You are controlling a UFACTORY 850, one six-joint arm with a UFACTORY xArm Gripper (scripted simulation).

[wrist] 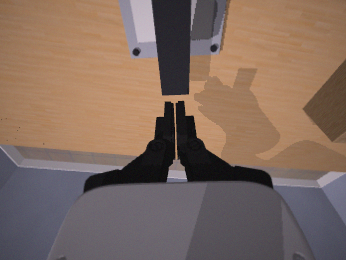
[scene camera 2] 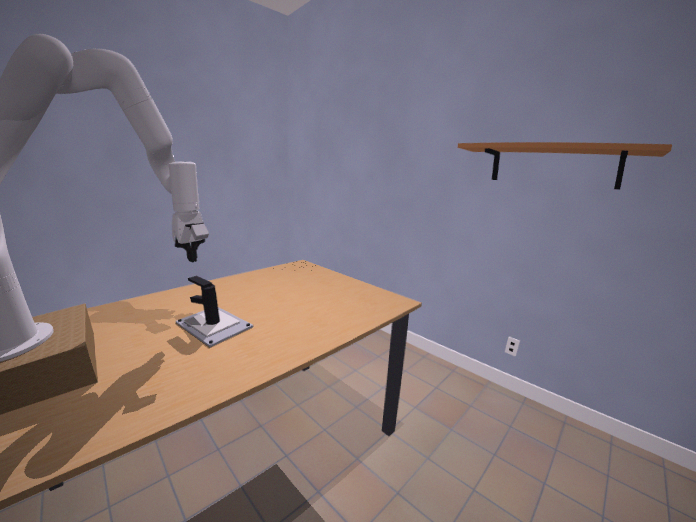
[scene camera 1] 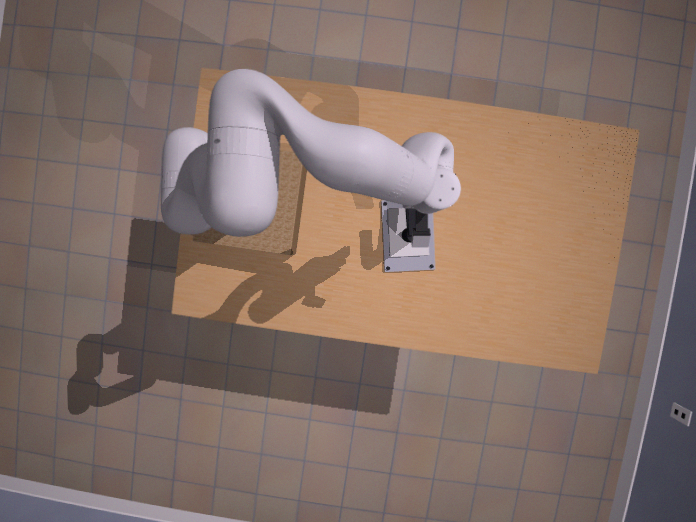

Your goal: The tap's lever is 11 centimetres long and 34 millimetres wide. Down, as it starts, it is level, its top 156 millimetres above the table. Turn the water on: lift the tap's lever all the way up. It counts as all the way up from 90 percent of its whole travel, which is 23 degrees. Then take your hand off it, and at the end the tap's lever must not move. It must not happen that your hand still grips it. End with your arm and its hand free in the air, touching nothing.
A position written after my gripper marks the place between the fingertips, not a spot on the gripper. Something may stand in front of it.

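Note:
I can see my gripper [scene camera 2: 192, 261], and the wrist view shows the gripper too [wrist: 175, 114].

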